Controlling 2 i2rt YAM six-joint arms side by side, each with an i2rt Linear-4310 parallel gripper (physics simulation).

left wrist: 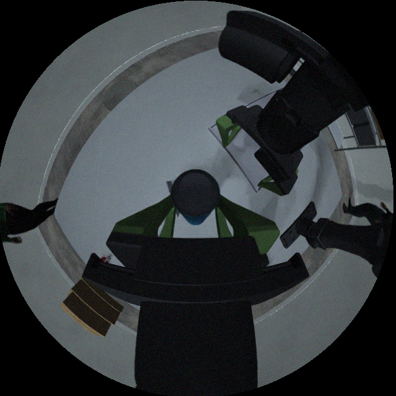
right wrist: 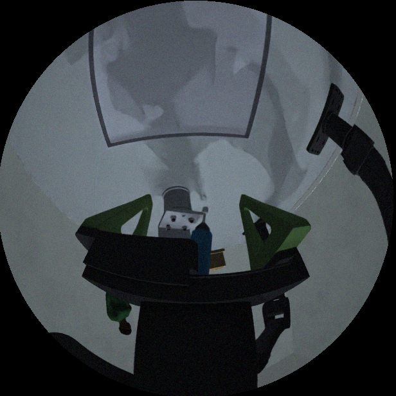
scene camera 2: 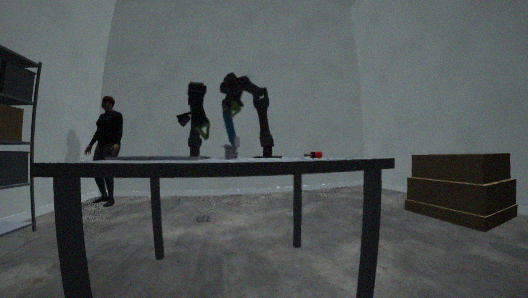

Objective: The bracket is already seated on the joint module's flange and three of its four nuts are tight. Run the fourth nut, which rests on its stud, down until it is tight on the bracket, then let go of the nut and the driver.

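Frame: origin at the left arm's base, x up, y back, z right, level; centimetres.
Seen in the pictures: left gripper, fingertip midpoint: (scene camera 2: 227,117); right gripper, fingertip midpoint: (scene camera 2: 207,138); left arm's base at its link origin: (scene camera 2: 267,157).
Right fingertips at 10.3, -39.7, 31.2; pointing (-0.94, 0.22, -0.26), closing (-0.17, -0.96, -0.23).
Pixels of each thing's middle, then the offset from my right fingertips to it, as dx, dy, dz.
- blue driver at the middle of its body: (scene camera 2: 231,133) +2.9, +2.9, -11.8
- black object at the middle of its body: (scene camera 2: 312,155) -8.6, +7.5, -54.5
My left gripper (scene camera 2: 231,108) (left wrist: 195,198) is shut on the blue driver (scene camera 2: 229,126) (left wrist: 197,220) (right wrist: 202,250), which is slightly tilted with its shaft down. In the right wrist view the shaft's end shows beside the upper right corner of the pale bracket (right wrist: 182,217); whether it touches a nut cannot be told. The bracket sits at the grey cylindrical joint module (right wrist: 176,200). Several dark nut or stud spots show on its face, too small to tell how tight. My right gripper (scene camera 2: 204,131) (left wrist: 242,164) (right wrist: 195,198) is open and empty, above the table and near the driver.
A red and black object (scene camera 2: 316,155) (left wrist: 104,259) lies on the table (scene camera 2: 215,167) toward the right in the scene view. A dark-edged rectangular area (right wrist: 177,135) lies beyond the module. Brown boxes (scene camera 2: 460,170) (left wrist: 92,307), a shelf unit (scene camera 2: 36,125) and a person (scene camera 2: 112,130) stand away from the table.
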